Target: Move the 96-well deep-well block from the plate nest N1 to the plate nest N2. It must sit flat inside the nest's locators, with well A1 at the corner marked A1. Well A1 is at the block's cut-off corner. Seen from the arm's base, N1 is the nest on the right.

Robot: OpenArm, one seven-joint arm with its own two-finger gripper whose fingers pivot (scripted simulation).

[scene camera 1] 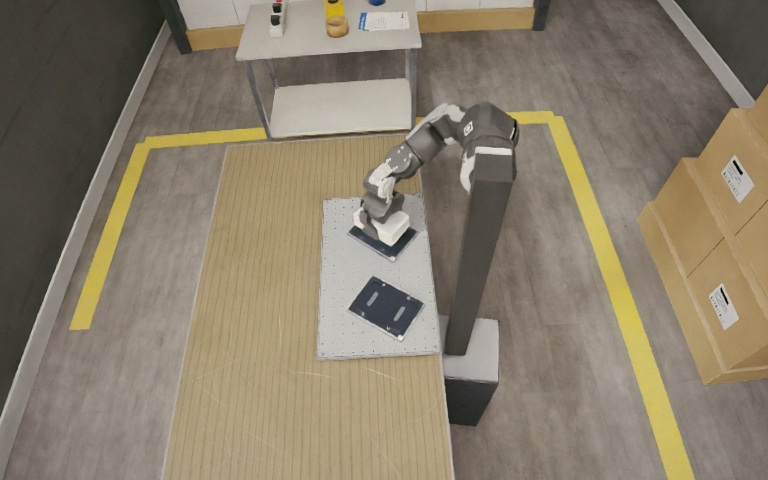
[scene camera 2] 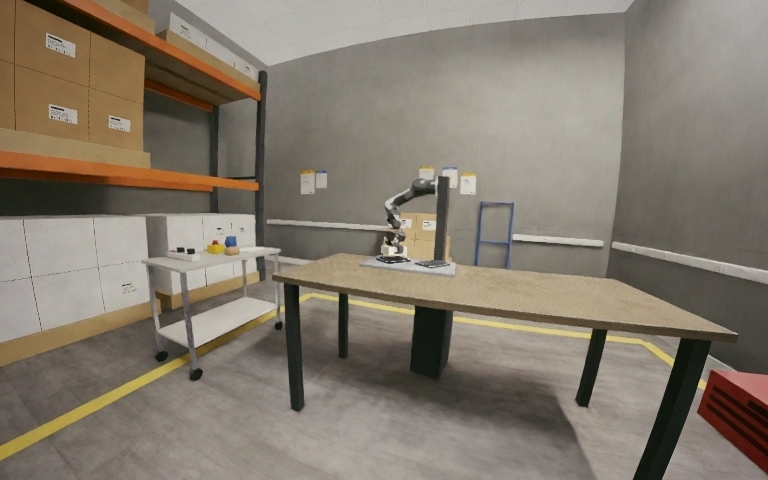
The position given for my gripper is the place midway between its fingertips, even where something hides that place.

Observation:
I see my gripper [scene camera 1: 381,223], a white deep-well block [scene camera 1: 396,225] and a dark pillar [scene camera 1: 493,177].
The dark pillar also shows in scene camera 2 [scene camera 2: 443,196].

